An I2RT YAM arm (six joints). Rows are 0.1 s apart.
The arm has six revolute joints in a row. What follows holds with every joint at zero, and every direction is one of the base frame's.
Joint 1 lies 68.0 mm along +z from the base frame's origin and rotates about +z.
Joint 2 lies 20.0 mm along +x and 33.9 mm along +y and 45.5 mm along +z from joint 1 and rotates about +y.
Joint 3 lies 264.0 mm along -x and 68.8 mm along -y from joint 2 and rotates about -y.
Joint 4 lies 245.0 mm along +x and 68.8 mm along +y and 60.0 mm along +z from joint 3 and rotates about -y.
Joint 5 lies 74.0 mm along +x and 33.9 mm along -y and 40.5 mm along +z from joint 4 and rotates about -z.
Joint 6 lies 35.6 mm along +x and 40.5 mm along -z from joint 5 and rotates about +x.
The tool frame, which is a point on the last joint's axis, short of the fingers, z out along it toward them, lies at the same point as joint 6; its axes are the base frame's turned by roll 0.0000, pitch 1.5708 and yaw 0.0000 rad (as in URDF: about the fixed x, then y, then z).
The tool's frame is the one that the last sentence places.
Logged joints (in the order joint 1, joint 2, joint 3, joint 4, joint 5, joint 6), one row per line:
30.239 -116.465 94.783 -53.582 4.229 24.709
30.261 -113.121 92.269 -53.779 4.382 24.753
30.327 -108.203 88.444 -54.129 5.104 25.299
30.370 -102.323 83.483 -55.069 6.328 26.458
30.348 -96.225 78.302 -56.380 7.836 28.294
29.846 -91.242 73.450 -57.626 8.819 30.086
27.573 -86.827 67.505 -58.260 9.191 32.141
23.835 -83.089 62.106 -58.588 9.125 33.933
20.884 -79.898 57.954 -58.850 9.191 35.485
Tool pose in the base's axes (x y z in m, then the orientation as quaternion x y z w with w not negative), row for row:
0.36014 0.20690 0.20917 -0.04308 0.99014 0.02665 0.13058
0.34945 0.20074 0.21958 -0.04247 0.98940 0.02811 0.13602
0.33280 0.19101 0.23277 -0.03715 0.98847 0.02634 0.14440
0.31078 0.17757 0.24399 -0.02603 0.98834 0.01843 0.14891
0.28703 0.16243 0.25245 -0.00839 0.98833 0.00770 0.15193
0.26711 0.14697 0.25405 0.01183 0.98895 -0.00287 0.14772
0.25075 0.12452 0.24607 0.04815 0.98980 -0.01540 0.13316
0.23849 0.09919 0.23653 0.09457 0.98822 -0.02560 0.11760
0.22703 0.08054 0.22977 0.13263 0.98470 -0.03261 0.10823
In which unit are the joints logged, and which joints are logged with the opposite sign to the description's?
The joints are logged in degrees. Opposite sign: joint 2.
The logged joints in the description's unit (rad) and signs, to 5 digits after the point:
0.52777 2.03270 1.65428 -0.93518 0.07381 0.43125
0.52815 1.97433 1.61040 -0.93862 0.07648 0.43202
0.52931 1.88850 1.54364 -0.94473 0.08908 0.44155
0.53006 1.78587 1.45705 -0.96114 0.11044 0.46178
0.52967 1.67944 1.36663 -0.98402 0.13676 0.49382
0.52091 1.59247 1.28194 -1.00576 0.15392 0.52510
0.48124 1.51542 1.17818 -1.01683 0.16041 0.56097
0.41600 1.45018 1.08395 -1.02255 0.15926 0.59224
0.36449 1.39448 1.01149 -1.02713 0.16041 0.61933

